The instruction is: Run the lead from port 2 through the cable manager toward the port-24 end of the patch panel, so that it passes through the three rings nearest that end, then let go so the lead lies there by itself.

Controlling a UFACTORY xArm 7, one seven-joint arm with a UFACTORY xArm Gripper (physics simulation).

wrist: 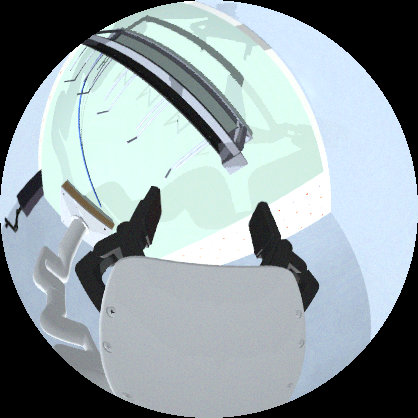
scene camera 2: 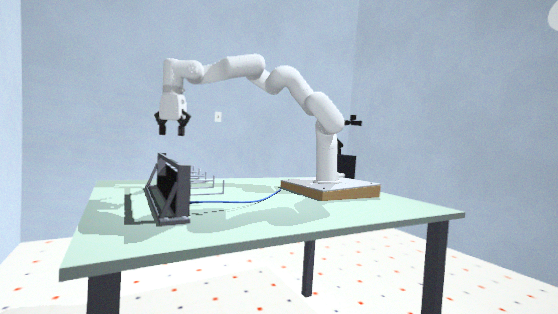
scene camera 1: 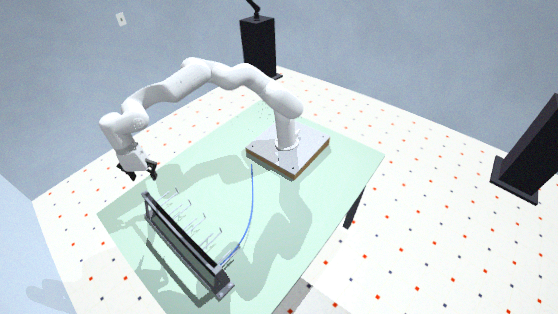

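Observation:
The patch panel [scene camera 1: 181, 231] [scene camera 2: 183, 192] [wrist: 234, 162] stands upright on the table. Several thin grey rings [scene camera 1: 189, 201] [scene camera 2: 223, 186] [wrist: 132, 140] stick out from its arm side. The blue lead [scene camera 1: 252, 200] [scene camera 2: 240, 202] [wrist: 81, 135] leaves the panel's near end in scene camera 1 and curves to a loose end beside the robot's base. Whether it passes inside the ring at that end is too small to tell. My gripper [scene camera 1: 143, 177] [scene camera 2: 172, 134] [wrist: 208, 205] is open and empty, pointing down, high above the panel's other end, far from the lead. Port numbers are not readable.
The robot's base plate [scene camera 1: 270, 135] [scene camera 2: 350, 192] [wrist: 87, 205] is on the green table [scene camera 1: 345, 160] [scene camera 2: 400, 210]. Black pedestals [scene camera 1: 258, 47] [scene camera 1: 530, 155] stand on the floor beyond the table.

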